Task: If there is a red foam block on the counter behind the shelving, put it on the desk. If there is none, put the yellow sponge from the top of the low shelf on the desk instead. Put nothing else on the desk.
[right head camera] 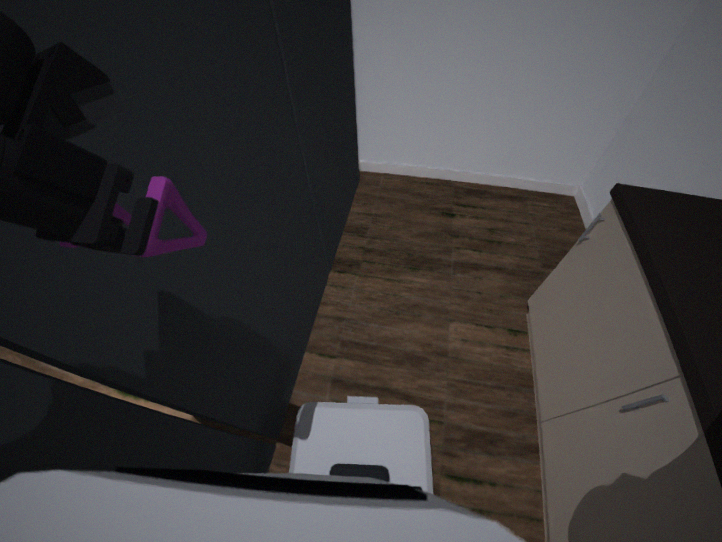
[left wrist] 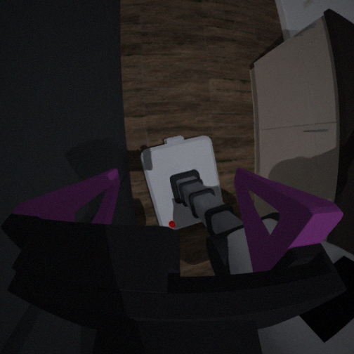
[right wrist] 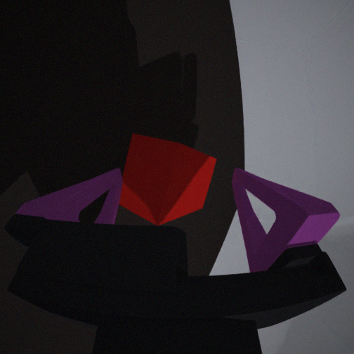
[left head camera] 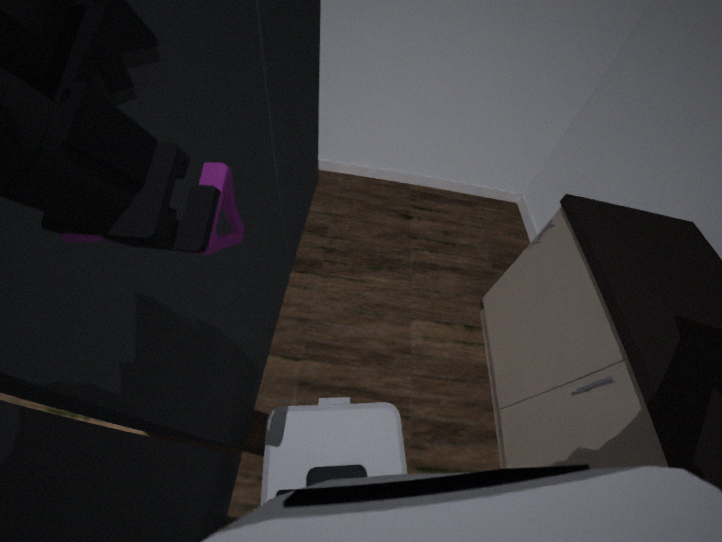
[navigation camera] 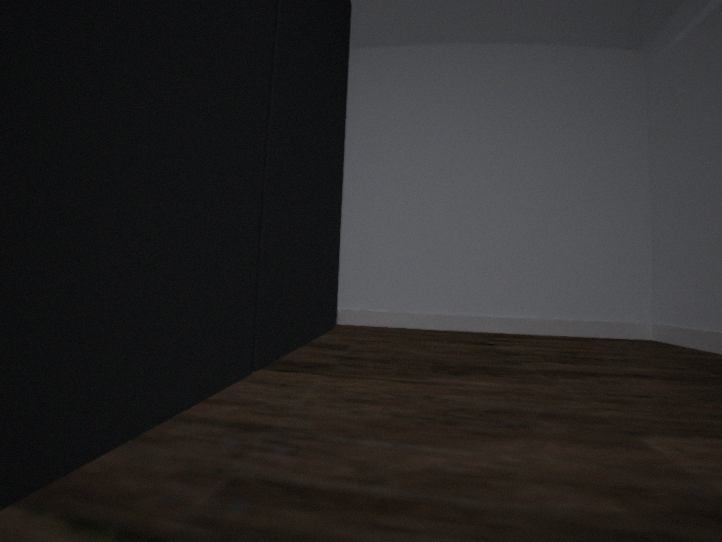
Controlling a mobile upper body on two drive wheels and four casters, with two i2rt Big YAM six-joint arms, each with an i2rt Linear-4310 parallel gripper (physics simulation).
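Places are measured from the left arm's base along level axes (x down, y right, z back), in metres.
Pixels of known places: left gripper, fingertip midpoint: [right head camera: 173, 236] [left head camera: 198, 232].
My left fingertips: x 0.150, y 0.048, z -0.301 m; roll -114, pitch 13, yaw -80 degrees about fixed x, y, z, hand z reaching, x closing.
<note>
Behind a point stands the place of what it marks.
A red block [right wrist: 167, 177] shows in the right wrist view on the dark counter top [right wrist: 215, 100], near the counter's edge. My right gripper [right wrist: 176, 174] is open; the block shows between and beyond its spread fingertips, nearer the picture's left one, and is not gripped. The counter [left head camera: 635, 250] {x 0.500, y 1.188, z -0.601 m} [right head camera: 670, 233] {x 0.500, y 1.111, z -0.647 m} also shows at the right of both head views, where the block does not show. My left gripper [left wrist: 176, 174] is open and empty, beside the tall dark panel at the left. The yellow sponge and the desk do not show.
The tall dark panel [left head camera: 279, 116] {x 0.493, y -0.001, z -1.209 m} [right head camera: 314, 105] {x 0.471, y 0.014, z -1.304 m} [left wrist: 60, 75] [navigation camera: 174, 204] stands along the left. The counter's beige cabinet front [left head camera: 554, 315] {x 0.771, y 1.015, z -0.505 m} [right head camera: 600, 326] {x 0.786, y 1.013, z -0.493 m} [left wrist: 295, 100] is at the right. The white robot base [left head camera: 332, 434] {x 1.150, y 0.213, z -0.211 m} [right head camera: 361, 434] {x 1.150, y 0.227, z -0.206 m} [left wrist: 175, 157] stands on the wooden floor between them. A pale wall [navigation camera: 495, 175] {x 0.515, y 1.002, z -2.028 m} closes the far end.
</note>
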